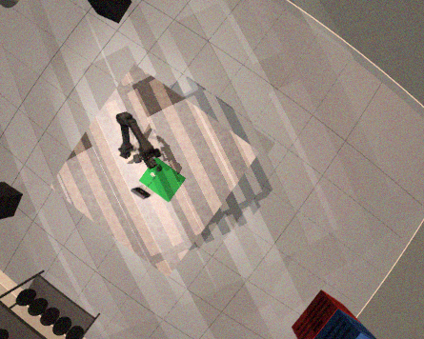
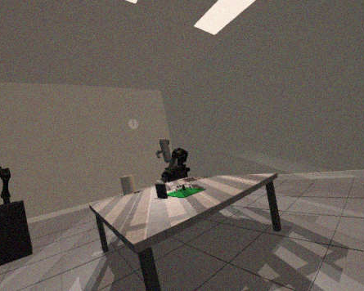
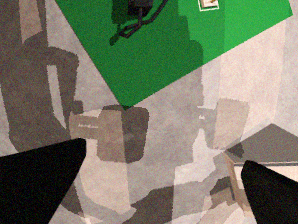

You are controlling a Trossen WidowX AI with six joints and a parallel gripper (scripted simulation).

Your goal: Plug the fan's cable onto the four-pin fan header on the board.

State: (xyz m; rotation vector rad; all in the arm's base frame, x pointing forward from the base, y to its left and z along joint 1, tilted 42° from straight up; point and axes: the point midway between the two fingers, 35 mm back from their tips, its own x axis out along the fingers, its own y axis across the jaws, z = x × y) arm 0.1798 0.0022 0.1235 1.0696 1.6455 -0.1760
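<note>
The black fan plug is 90 mm ahead of my gripper tip, 60 mm to the right of it and 80 mm below it. Also, from my gripper tip: green board 140 mm ahead, 120 mm to the right, 120 mm below; cream four-pin fan header 60 mm ahead, 120 mm to the right, 100 mm below; black fan 60 mm ahead, 280 mm to the right, 40 mm below.
</note>
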